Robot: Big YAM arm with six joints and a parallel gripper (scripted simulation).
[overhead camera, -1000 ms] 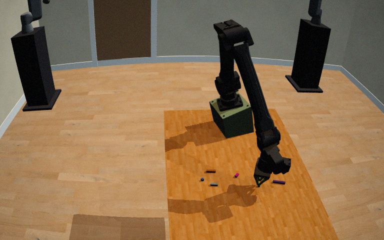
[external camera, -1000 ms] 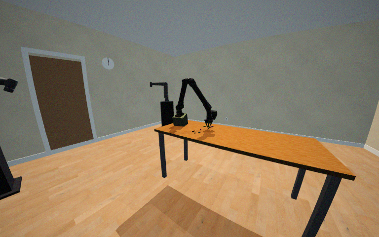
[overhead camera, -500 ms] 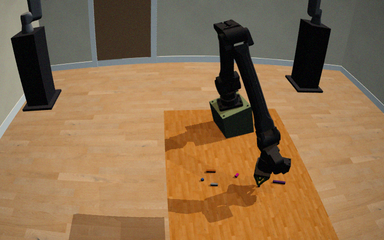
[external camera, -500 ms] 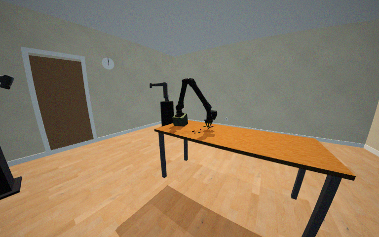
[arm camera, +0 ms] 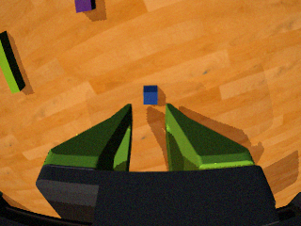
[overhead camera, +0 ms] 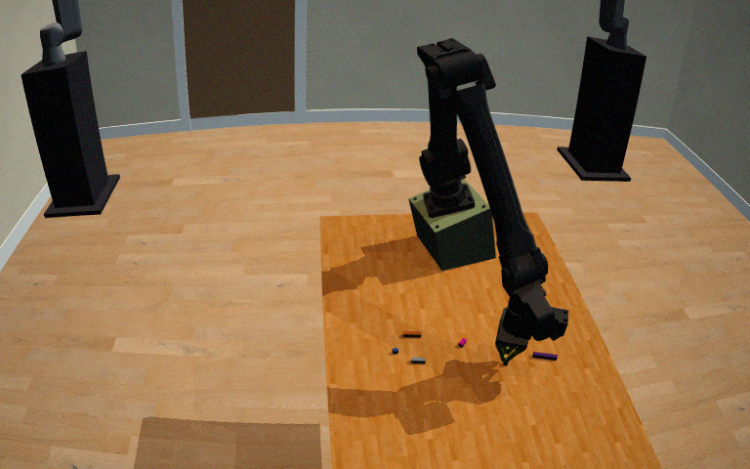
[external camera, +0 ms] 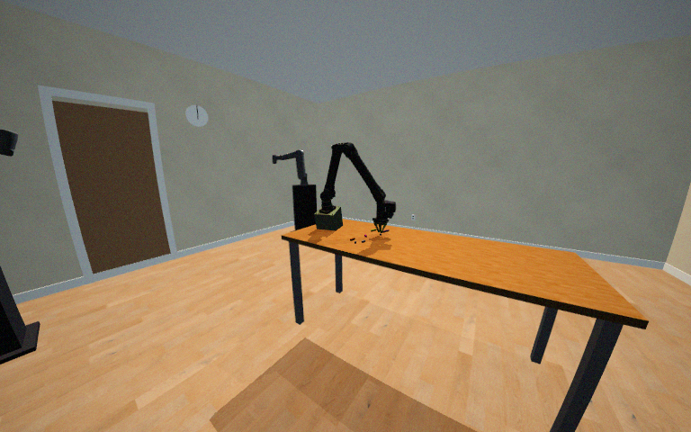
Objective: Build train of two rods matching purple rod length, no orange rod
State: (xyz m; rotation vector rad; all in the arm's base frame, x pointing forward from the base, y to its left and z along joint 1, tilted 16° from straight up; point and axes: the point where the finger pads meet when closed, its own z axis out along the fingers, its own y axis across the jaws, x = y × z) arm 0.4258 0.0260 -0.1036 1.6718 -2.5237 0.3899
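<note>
Right now the magenta rod is 7 cm behind my hand, 8 cm to the right of it and 2 cm below it. Round my hand: grey rod: 3 cm behind, 19 cm to the right, 2 cm below; purple rod: 10 cm to the left, 2 cm below; lime rod: 9 cm behind, 8 cm to the left, 2 cm below.
</note>
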